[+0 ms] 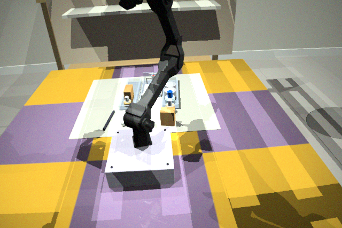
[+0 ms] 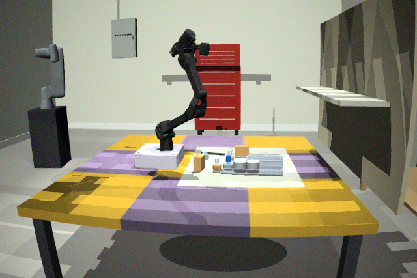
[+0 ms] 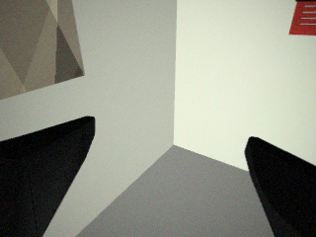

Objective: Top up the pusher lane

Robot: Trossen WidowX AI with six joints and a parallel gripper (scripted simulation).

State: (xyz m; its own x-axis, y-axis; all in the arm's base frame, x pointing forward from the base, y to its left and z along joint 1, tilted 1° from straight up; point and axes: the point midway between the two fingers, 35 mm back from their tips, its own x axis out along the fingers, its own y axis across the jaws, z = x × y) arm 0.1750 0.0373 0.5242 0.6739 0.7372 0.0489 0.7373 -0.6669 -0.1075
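Now: gripper tip 56 cm above the brown box, 19 cm to the left of it and 4 cm past it. From my gripper tip the other things lie so: black stick (59 cm below, 7 cm to the left, 5 cm ahead).
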